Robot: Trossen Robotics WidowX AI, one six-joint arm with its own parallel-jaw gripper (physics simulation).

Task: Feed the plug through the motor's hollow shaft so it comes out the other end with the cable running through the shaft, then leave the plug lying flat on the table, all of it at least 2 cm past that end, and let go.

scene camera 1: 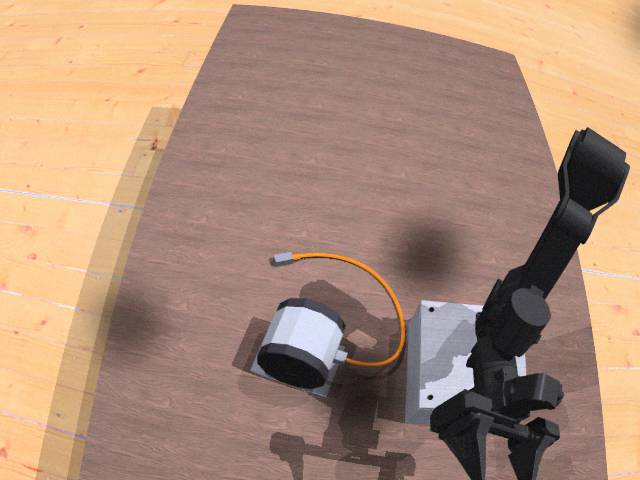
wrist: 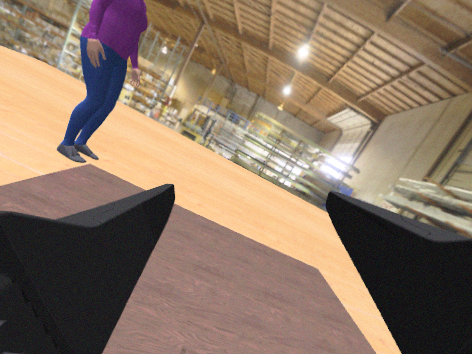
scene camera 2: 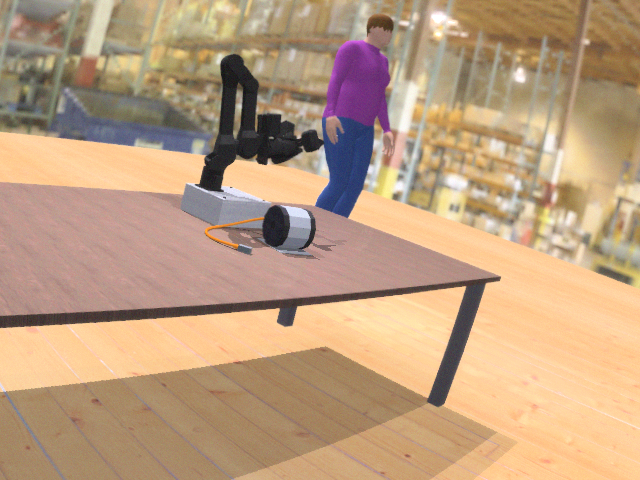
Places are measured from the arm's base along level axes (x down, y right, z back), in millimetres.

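Where they show: gripper, fingertip midpoint: (wrist: 251, 195); arm's base, link origin: (scene camera 2: 209, 188).
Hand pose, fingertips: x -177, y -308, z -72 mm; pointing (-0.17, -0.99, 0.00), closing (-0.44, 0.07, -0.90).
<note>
Things, the pixels of their top centre, and the offset from my fingertips. "pt": a spot on its surface instead. Level surfaces: height alone.
- grey plug, top centre: (scene camera 1: 283, 256) (scene camera 2: 245, 246) dx +241, dy +445, dz -265 mm
- orange cable, surface spot: (scene camera 1: 390, 295) (scene camera 2: 211, 228) pt dx +251, dy +404, dz -86 mm
- motor, top centre: (scene camera 1: 307, 329) (scene camera 2: 292, 207) dx +153, dy +269, dz -221 mm
- brown table, surface height: dx +255 mm
The grey plug (scene camera 1: 282, 258) (scene camera 2: 245, 249) lies on the table, outside the motor and apart from it. The orange cable (scene camera 1: 389, 295) (scene camera 2: 212, 227) curves from the plug in a wide arc to a small fitting on the motor's side. The motor (scene camera 1: 303, 335) (scene camera 2: 294, 227) is a light grey drum with black end caps, lying on its side on a flat base plate. The shaft's bore cannot be made out. My gripper (wrist: 251, 195) is open and empty, raised above the table, away from plug and motor; its fingertips are cut off in scene camera 1.
The arm stands on a light grey base block (scene camera 1: 413, 361) (scene camera 2: 204, 203), with the cable's arc close beside it. The brown table (scene camera 1: 336, 129) (scene camera 2: 129, 268) (wrist: 225, 285) has visible edges. A person in a purple top (scene camera 2: 359, 82) (wrist: 117, 25) stands on the floor beyond the table.
</note>
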